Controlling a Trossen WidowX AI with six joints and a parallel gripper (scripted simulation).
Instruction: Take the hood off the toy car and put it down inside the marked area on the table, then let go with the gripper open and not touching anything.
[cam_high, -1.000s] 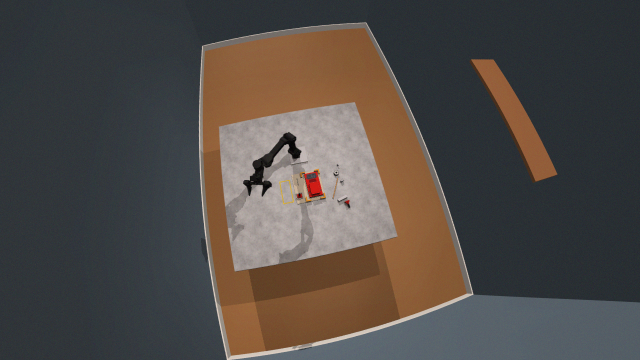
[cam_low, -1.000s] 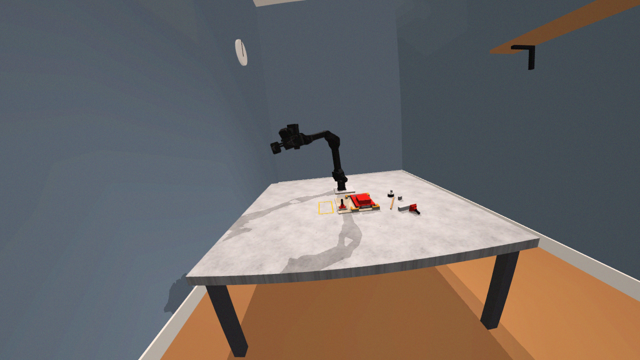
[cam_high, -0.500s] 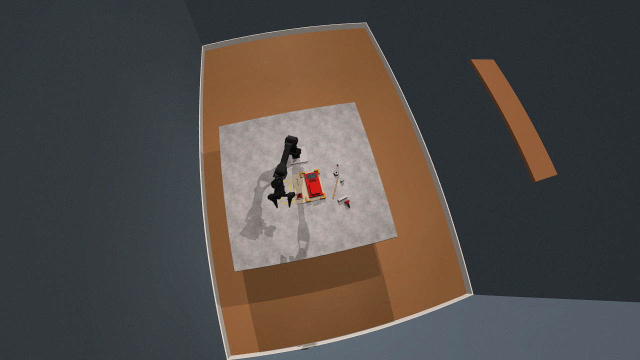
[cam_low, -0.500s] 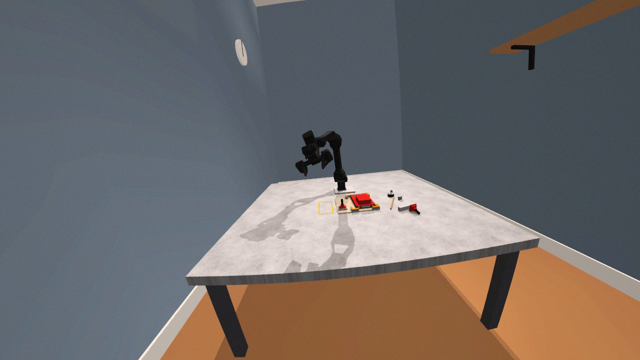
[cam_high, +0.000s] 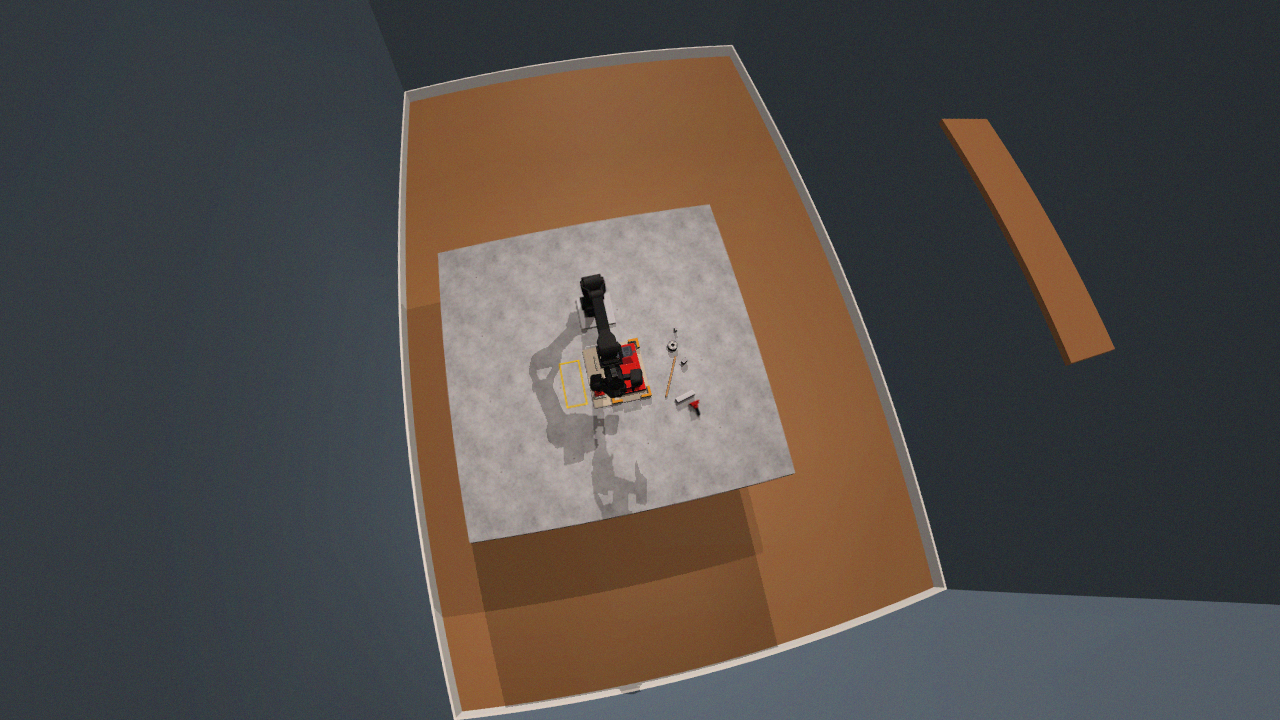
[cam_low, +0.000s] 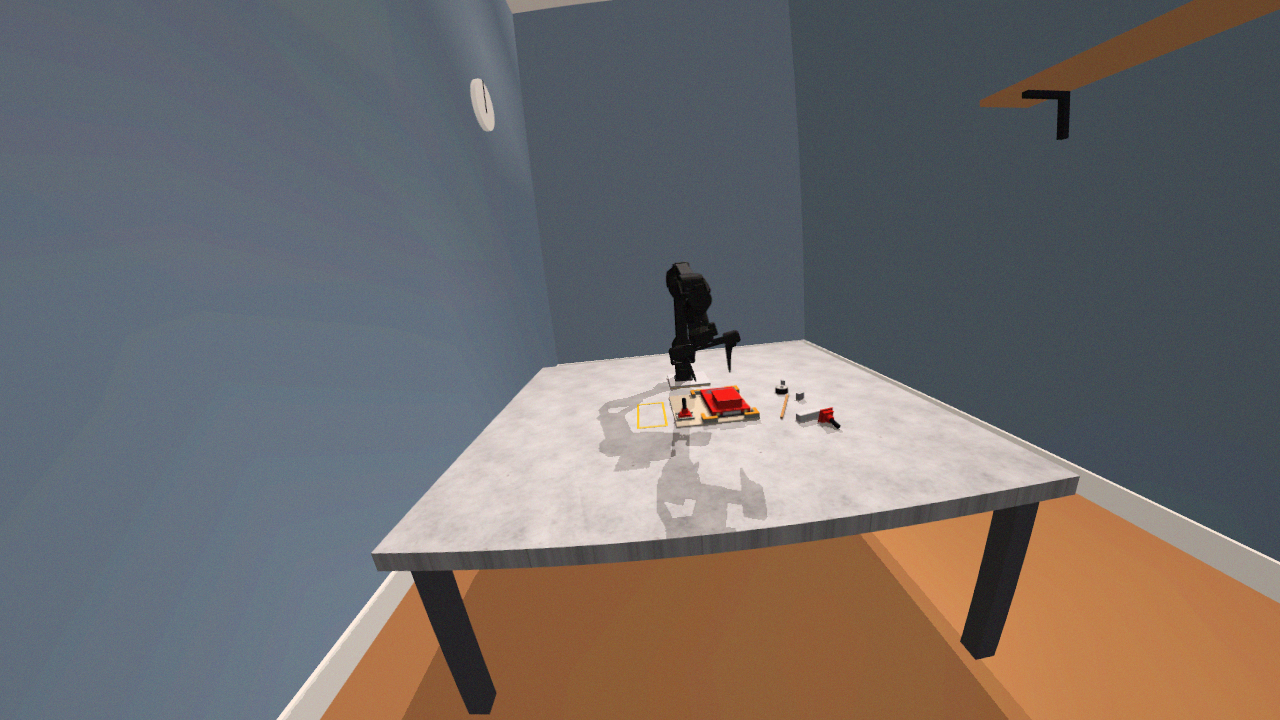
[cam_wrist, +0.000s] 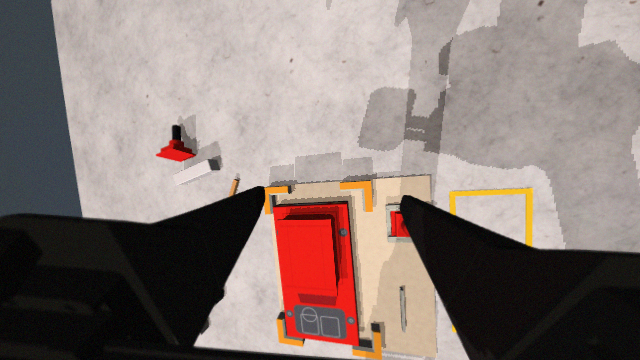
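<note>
My gripper tip is 9 cm past the red hood, 9 cm above it and 5 cm to the right of it.
</note>
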